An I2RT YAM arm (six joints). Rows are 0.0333 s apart.
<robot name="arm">
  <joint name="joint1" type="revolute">
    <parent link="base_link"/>
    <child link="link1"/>
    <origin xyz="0 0 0.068" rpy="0 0 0"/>
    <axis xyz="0 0 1"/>
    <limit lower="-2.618" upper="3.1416"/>
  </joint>
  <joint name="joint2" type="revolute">
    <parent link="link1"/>
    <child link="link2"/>
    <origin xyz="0.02 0.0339 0.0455" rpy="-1.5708 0 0"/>
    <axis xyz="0 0 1"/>
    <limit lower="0" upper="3.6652"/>
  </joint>
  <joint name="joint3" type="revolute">
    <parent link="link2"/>
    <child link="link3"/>
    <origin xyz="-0.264 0 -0.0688" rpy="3.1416 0 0"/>
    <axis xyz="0 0 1"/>
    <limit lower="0" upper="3.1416"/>
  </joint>
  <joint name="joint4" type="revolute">
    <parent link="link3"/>
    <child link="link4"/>
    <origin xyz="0.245 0.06 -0.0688" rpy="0 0 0"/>
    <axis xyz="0 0 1"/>
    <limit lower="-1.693" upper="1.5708"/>
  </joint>
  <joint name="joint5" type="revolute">
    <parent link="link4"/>
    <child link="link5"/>
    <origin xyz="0.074 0.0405 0.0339" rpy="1.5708 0 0"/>
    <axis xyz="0 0 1"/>
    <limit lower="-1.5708" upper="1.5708"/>
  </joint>
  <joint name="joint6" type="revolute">
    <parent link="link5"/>
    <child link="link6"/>
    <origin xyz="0.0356 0 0.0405" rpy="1.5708 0 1.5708"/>
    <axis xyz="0 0 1"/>
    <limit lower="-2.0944" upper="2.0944"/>
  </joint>
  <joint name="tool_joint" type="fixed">
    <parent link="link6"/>
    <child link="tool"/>
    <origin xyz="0 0 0" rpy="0 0 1.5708"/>
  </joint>
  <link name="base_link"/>
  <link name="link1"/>
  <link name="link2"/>
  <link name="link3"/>
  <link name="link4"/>
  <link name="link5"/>
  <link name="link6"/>
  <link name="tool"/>
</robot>
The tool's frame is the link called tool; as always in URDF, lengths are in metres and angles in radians.
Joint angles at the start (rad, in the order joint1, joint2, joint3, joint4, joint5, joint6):
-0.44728, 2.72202, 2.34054, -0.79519, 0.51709, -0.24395
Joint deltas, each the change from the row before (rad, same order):
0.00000, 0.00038, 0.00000, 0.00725, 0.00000, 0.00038
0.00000, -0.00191, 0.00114, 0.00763, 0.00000, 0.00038
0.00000, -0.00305, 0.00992, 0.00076, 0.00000, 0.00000
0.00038, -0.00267, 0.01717, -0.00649, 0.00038, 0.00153
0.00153, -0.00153, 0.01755, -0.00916, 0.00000, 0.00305
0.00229, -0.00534, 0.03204, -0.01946, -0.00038, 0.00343
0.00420, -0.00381, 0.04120, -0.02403, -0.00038, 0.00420
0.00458, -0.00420, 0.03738, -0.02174, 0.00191, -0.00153
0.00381, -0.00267, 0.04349, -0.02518, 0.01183, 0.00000
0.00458, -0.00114, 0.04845, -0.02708, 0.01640, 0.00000
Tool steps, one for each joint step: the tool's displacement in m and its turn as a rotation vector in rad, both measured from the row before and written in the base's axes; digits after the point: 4 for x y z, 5 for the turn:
0.0006, -0.0003, 0.0001, -0.00294, -0.00642, -0.00030
0.0008, -0.0004, 0.0017, -0.00458, -0.00986, -0.00030
0.0013, -0.0006, 0.0046, -0.00594, -0.01238, 0.00000
0.0015, -0.0005, 0.0062, -0.00591, -0.01281, -0.00099
0.0015, 0.0002, 0.0056, -0.00390, -0.01080, -0.00086
0.0022, 0.0004, 0.0115, -0.00693, -0.01842, -0.00022
0.0027, 0.0013, 0.0133, -0.00802, -0.02171, 0.00113
0.0022, 0.0017, 0.0125, -0.01017, -0.01631, 0.00484
0.0015, 0.0012, 0.0135, -0.01812, -0.01474, -0.00205
0.0013, 0.0017, 0.0142, -0.02215, -0.01463, -0.00385

